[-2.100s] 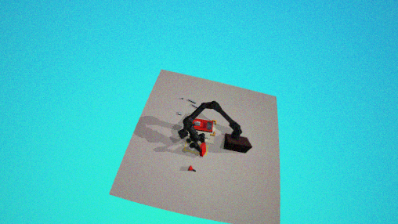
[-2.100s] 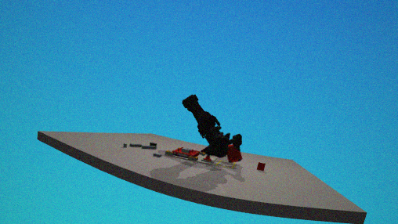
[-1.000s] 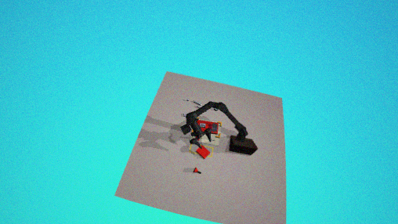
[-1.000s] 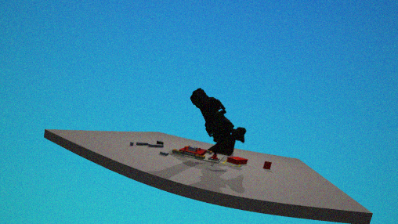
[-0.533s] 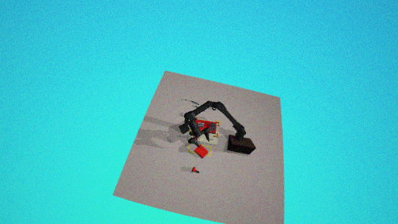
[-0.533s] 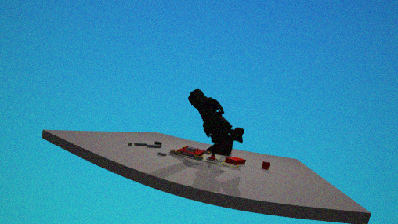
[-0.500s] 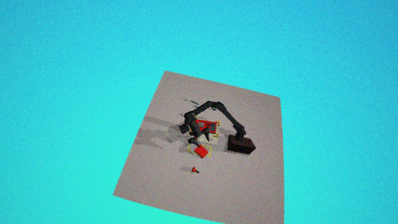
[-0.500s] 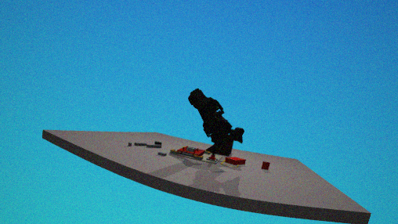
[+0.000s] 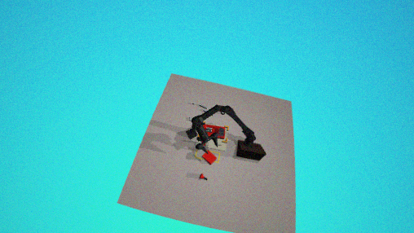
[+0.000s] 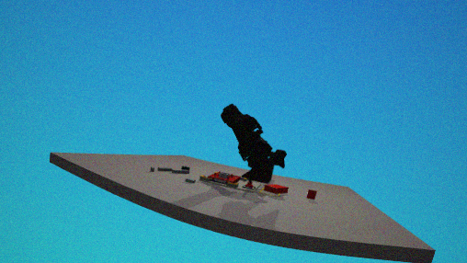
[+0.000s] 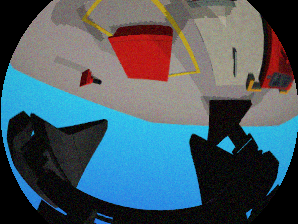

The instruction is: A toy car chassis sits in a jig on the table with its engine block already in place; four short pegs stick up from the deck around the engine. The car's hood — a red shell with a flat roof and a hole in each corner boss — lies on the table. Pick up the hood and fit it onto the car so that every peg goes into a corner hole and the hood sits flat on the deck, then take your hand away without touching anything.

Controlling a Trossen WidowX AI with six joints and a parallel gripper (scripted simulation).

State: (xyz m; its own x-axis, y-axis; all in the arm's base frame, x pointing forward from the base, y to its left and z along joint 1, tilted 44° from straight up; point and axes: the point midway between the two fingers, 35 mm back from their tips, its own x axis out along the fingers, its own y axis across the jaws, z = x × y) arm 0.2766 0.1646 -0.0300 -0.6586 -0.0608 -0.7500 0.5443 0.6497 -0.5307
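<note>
The red hood lies 1 cm ahead of my gripper tip, 2 cm to the left of it and 10 cm below it. Also, from my gripper tip: white jig: 4 cm ahead, 18 cm to the right, 10 cm below.
</note>
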